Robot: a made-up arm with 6 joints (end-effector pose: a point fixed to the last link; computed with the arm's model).
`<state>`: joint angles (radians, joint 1 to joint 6).
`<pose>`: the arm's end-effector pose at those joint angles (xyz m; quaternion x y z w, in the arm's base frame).
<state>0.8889 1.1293 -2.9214 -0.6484 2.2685 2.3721</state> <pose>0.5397 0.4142 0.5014 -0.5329 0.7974 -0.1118 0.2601</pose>
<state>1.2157 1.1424 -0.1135 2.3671 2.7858 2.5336</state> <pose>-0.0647 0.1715 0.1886 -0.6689 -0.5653 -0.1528 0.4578</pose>
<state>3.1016 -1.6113 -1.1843 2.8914 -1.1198 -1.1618</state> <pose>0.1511 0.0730 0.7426 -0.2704 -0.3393 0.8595 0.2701</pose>
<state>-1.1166 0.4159 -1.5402 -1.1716 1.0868 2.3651</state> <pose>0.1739 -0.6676 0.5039 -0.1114 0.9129 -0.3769 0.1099</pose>
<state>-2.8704 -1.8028 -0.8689 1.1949 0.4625 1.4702</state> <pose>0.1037 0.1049 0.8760 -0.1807 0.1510 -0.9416 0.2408</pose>
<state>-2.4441 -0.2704 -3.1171 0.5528 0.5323 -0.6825</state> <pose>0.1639 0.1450 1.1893 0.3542 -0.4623 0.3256 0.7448</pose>
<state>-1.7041 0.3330 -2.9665 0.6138 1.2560 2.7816</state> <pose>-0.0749 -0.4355 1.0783 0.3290 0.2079 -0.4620 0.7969</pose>
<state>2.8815 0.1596 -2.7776 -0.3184 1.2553 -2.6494</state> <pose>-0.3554 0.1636 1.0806 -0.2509 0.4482 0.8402 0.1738</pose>
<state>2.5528 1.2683 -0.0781 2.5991 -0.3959 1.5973</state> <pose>0.1048 0.0118 0.3326 -0.6399 0.3423 -0.3374 0.5996</pose>
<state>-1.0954 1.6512 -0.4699 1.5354 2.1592 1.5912</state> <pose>0.1044 0.0999 0.1127 -0.9069 0.0316 -0.4172 0.0501</pose>
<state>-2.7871 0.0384 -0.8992 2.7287 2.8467 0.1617</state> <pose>-0.4292 -0.1782 0.7061 -0.5748 -0.1476 -0.5623 0.5759</pose>
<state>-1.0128 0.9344 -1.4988 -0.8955 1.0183 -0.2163</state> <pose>0.2350 -0.5282 0.0956 0.6570 -0.3147 -0.6829 0.0543</pose>
